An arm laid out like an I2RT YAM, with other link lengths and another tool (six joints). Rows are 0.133 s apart.
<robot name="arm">
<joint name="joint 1" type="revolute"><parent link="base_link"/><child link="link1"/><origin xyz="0 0 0.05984" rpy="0 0 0"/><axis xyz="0 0 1"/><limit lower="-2.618" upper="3.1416"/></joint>
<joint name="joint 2" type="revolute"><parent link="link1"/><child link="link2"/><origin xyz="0.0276 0.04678 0.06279" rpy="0 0 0"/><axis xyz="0 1 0"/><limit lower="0" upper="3.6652"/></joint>
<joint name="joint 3" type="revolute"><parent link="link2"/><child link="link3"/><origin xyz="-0.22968 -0.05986 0" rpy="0 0 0"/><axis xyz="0 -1 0"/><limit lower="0" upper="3.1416"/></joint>
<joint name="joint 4" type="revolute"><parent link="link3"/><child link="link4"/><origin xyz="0.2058 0.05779 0.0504" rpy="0 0 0"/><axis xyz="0 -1 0"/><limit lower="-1.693" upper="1.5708"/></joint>
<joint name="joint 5" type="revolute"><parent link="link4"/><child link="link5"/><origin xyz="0.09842 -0.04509 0.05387" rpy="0 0 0"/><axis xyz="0 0 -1"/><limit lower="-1.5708" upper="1.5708"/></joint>
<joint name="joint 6" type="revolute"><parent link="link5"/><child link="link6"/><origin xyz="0.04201 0 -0.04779" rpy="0 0 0"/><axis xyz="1 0 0"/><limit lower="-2.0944" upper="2.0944"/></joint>
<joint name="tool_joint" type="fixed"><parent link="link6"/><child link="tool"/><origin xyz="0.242 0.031 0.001" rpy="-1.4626 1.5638 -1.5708"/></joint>
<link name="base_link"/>
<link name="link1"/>
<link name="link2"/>
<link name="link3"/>
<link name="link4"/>
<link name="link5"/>
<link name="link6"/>
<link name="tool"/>
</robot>
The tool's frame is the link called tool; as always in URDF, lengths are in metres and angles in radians.
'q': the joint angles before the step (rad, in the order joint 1, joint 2, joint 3, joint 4, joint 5, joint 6). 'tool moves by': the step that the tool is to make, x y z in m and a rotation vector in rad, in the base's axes. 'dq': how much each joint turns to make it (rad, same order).
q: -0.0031 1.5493 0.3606 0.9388 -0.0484 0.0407
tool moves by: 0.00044 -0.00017 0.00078 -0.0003 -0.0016 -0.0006
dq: 0.0001 0.0000 0.0016 0.0000 0.0007 -0.0001
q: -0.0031 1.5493 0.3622 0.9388 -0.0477 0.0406
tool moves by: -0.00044 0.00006 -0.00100 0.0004 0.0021 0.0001
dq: 0.0000 0.0004 -0.0016 -0.0001 -0.0002 0.0004
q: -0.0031 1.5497 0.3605 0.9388 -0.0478 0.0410
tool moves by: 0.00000 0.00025 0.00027 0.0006 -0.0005 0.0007
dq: 0.0001 -0.0004 0.0001 0.0000 -0.0008 0.0004
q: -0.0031 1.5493 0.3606 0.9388 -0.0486 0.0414
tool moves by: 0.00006 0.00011 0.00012 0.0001 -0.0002 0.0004
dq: 0.0000 0.0000 0.0003 -0.0001 -0.0004 0.0000
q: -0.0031 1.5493 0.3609 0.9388 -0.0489 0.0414
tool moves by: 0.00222 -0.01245 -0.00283 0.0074 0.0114 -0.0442
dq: -0.0033 0.0002 0.0089 -0.0195 0.0377 0.0174
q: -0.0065 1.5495 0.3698 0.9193 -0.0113 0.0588
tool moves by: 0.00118 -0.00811 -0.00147 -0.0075 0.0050 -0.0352
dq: 0.0087 -0.0006 0.0041 -0.0098 0.0443 0.0041
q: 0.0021 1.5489 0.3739 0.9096 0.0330 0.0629
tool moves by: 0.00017 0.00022 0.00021 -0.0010 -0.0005 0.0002
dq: 0.0010 0.0003 0.0006 0.0002 0.0010 -0.0008
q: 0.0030 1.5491 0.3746 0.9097 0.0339 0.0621
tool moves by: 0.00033 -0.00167 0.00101 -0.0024 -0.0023 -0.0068
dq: 0.0015 -0.0013 0.0003 0.0006 0.0087 -0.0002
